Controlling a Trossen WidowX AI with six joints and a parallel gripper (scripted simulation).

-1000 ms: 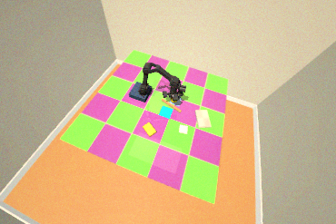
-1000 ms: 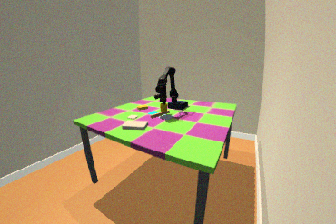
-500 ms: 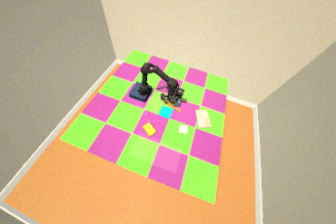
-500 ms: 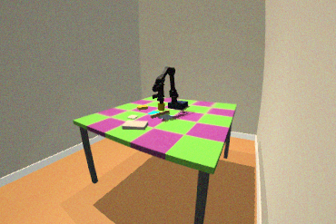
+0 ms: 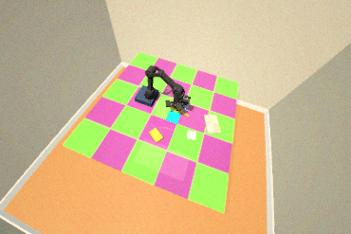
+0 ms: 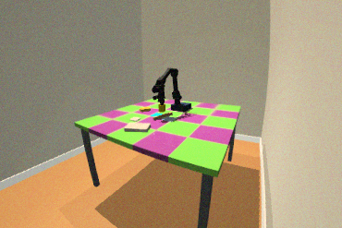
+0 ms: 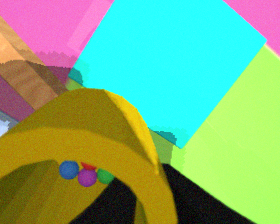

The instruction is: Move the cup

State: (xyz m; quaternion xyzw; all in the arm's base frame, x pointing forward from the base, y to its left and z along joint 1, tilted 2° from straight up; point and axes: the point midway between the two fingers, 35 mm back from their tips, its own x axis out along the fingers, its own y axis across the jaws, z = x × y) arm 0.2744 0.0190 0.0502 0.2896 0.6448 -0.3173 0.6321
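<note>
My gripper tip is 2 cm short of the cyan pad, 5 cm to the left of it and 9 cm above it. The rest, counted from my gripper tip: brown wooden piece: 3 cm ahead, 4 cm to the left, 8 cm below; pale square pad: 24 cm ahead, 13 cm to the right, 8 cm below; mustard-yellow cup: 2 cm ahead, 2 cm to the left.
</note>
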